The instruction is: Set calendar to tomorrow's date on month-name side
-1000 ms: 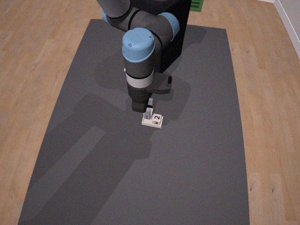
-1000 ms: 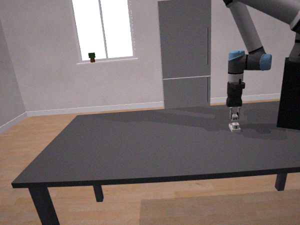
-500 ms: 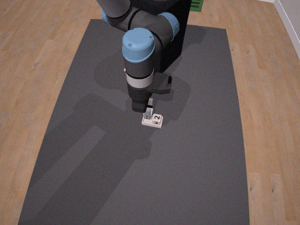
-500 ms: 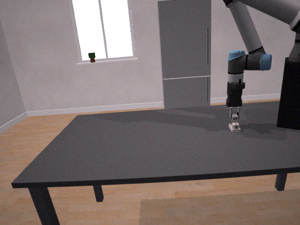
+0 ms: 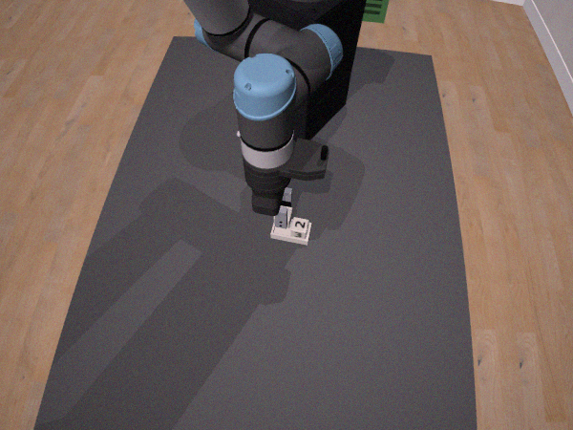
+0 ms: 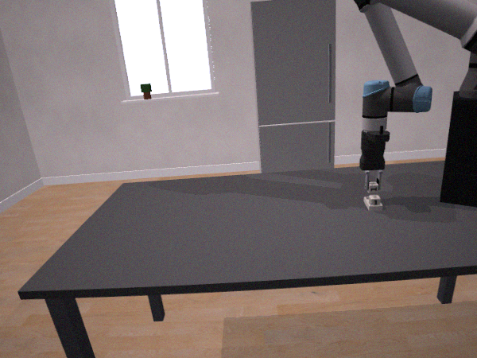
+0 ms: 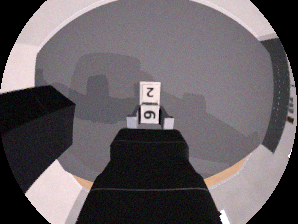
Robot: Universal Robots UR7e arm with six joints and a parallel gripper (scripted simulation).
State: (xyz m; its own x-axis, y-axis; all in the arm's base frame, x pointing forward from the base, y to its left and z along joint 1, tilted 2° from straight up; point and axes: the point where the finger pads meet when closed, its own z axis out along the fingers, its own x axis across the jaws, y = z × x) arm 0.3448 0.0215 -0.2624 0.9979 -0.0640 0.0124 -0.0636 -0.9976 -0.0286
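Right now my hand is 2 cm to the right of the white calendar tray and 6 cm above it.
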